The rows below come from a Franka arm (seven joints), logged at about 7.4 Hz.
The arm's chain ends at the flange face. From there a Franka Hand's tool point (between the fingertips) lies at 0.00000 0.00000 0.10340 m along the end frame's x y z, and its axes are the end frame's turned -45 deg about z.
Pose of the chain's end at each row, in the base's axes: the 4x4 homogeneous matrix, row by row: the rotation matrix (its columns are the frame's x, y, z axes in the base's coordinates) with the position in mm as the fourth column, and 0 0 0 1 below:
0.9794 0.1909 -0.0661 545.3; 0.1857 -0.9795 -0.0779 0.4; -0.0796 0.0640 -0.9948 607.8; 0 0 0 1
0.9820 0.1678 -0.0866 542.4; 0.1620 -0.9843 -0.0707 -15.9; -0.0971 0.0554 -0.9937 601.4; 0 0 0 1
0.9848 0.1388 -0.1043 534.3; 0.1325 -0.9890 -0.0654 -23.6; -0.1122 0.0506 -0.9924 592.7; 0 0 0 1
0.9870 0.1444 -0.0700 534.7; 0.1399 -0.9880 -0.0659 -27.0; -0.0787 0.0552 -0.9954 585.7; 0 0 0 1
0.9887 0.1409 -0.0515 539.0; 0.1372 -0.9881 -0.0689 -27.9; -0.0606 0.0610 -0.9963 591.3; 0 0 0 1
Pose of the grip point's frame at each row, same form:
0.5576 0.8275 -0.0661 538.5; 0.8239 -0.5613 -0.0779 -7.7; -0.1015 -0.0110 -0.9948 504.9; 0 0 0 1
0.5757 0.8130 -0.0866 533.4; 0.8106 -0.5815 -0.0707 -23.2; -0.1078 -0.0295 -0.9937 498.7; 0 0 0 1
0.5982 0.7945 -0.1043 523.5; 0.7930 -0.6056 -0.0654 -30.4; -0.1151 -0.0436 -0.9924 490.1; 0 0 0 1
0.5958 0.8000 -0.0700 527.5; 0.7975 -0.5997 -0.0659 -33.8; -0.0947 -0.0166 -0.9954 482.8; 0 0 0 1
0.5995 0.7987 -0.0515 533.7; 0.7957 -0.6017 -0.0689 -35.0; -0.0860 0.0003 -0.9963 488.3; 0 0 0 1

